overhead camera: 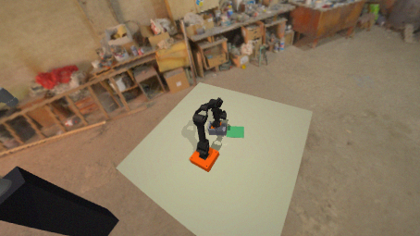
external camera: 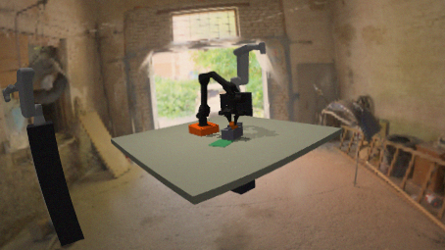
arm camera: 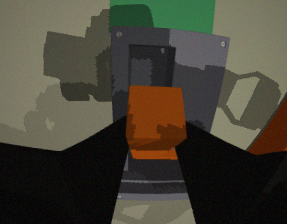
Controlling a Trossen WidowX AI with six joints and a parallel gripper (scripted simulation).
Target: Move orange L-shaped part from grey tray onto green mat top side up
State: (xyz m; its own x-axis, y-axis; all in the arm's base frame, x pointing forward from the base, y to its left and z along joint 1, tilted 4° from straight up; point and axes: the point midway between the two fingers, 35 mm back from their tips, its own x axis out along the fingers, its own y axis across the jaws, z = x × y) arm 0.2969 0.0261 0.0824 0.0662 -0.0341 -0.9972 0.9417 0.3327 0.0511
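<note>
Right now my gripper tip is 14 cm to the left of the green mat, 10 cm above it and 3 cm short of it. From my gripper tip the other things lie so: orange L-shaped part (3 cm to the left, 3 cm below, 3 cm behind).
</note>
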